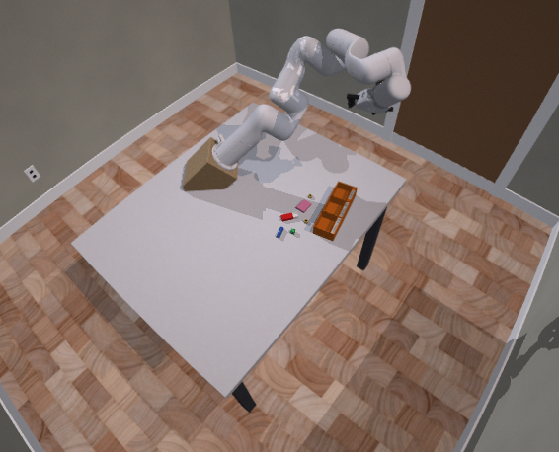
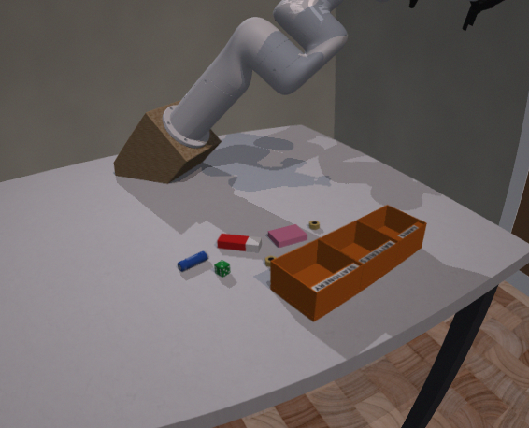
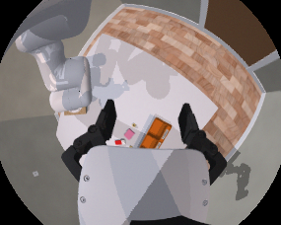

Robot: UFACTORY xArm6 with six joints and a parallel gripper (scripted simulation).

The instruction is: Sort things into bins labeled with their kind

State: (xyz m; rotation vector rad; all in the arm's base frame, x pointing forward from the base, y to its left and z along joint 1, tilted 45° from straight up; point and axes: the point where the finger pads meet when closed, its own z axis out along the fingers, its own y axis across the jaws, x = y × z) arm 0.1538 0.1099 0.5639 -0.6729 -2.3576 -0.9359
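Now: the orange three-part bin 110 mm ahead of my hand, 160 mm to the right of it and 360 mm below it. Round my hand: pink eraser (20 mm ahead, 250 mm to the right, 380 mm below); red-and-white eraser (40 mm ahead, 320 mm to the right, 380 mm below); green die (100 mm ahead, 350 mm to the right, 370 mm below).
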